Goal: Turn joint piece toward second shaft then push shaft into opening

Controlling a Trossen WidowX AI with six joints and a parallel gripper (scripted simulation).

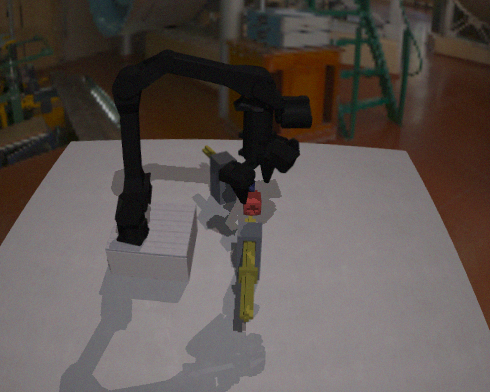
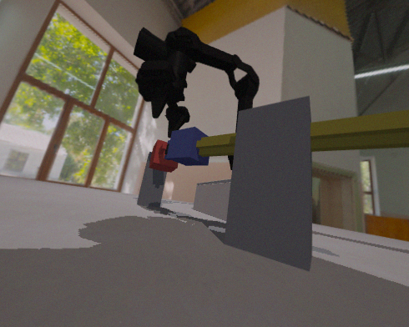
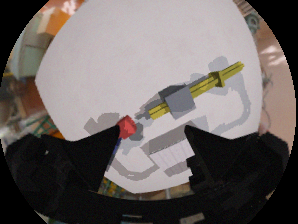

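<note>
The red square joint piece is 80 mm to the left of my gripper tip, 80 mm below it and 20 mm behind it.
</note>
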